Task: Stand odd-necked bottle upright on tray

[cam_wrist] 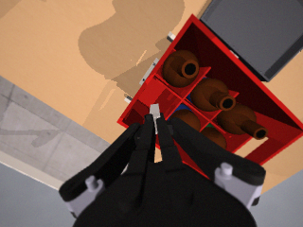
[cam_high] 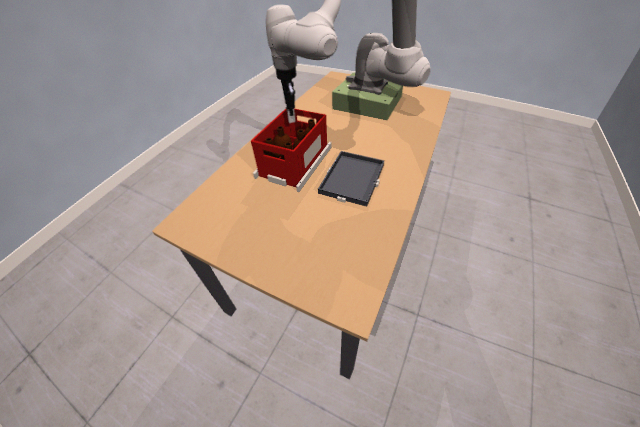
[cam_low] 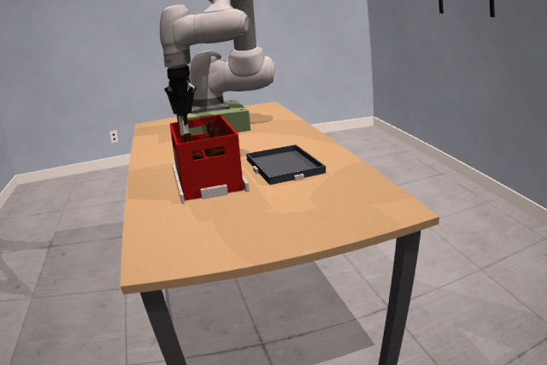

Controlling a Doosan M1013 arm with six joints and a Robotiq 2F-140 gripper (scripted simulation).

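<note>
My hand is 9 cm short of the red crate, 9 cm above it and 4 cm to the right of it. From my hand the other things lie so: dark grey tray: 31 cm to the left, 16 cm below, 10 cm ahead; then glass bottle: 18 cm ahead, 9 cm below.
</note>
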